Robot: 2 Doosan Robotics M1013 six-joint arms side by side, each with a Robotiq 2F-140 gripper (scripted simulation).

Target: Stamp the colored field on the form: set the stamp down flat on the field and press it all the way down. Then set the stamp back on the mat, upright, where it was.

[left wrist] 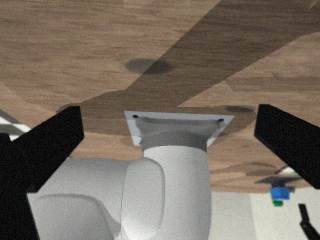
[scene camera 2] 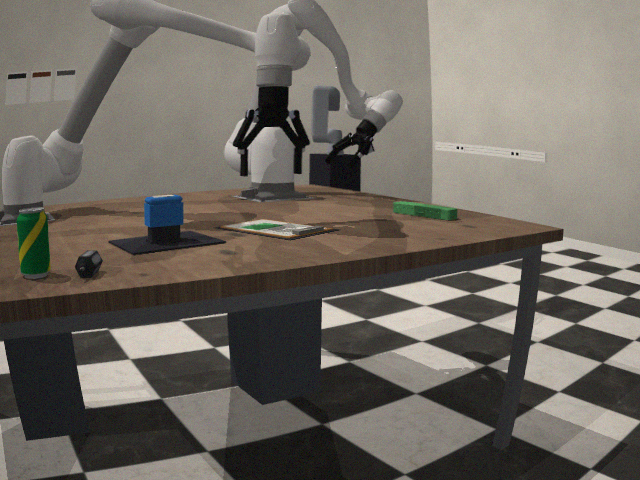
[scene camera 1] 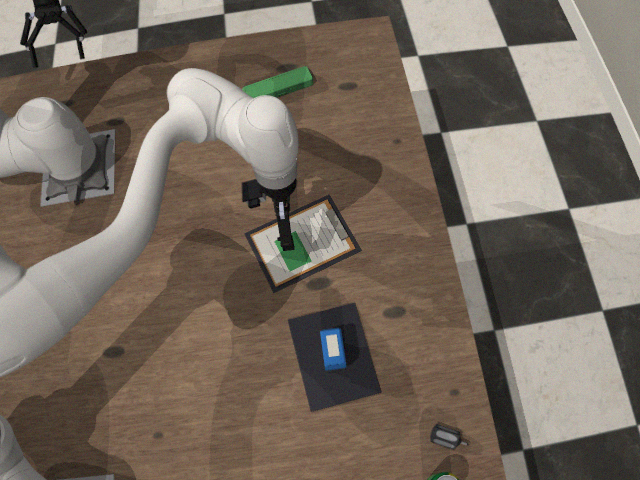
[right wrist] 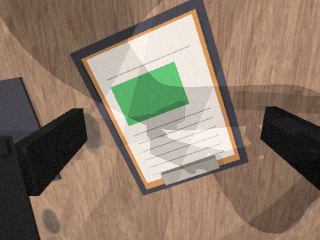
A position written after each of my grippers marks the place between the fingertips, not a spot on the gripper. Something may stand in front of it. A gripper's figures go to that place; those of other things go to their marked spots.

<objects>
My left gripper [scene camera 2: 337, 163]: 232 cm from the lens. My right gripper [scene camera 2: 271, 174] is 145 cm from the lens.
</objects>
